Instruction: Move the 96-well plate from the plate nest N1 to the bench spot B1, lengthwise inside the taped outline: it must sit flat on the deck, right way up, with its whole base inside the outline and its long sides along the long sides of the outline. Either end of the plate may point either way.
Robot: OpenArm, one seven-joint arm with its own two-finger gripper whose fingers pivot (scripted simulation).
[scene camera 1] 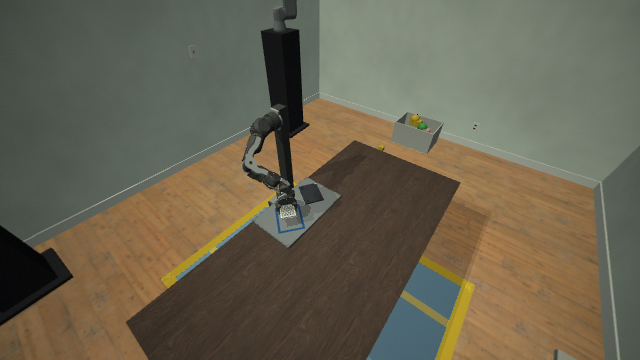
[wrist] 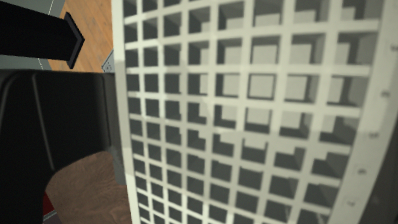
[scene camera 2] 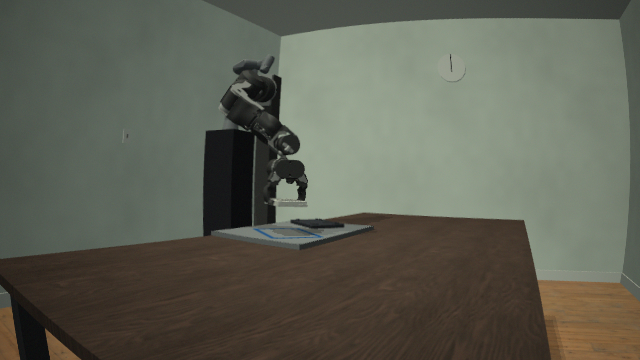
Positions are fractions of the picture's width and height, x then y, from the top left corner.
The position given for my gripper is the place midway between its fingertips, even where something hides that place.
Observation:
In view: my gripper (scene camera 2: 0.45,0.57) and a white 96-well plate (wrist: 0.77,0.40).
My gripper also shows in the wrist view (wrist: 0.55,0.65).

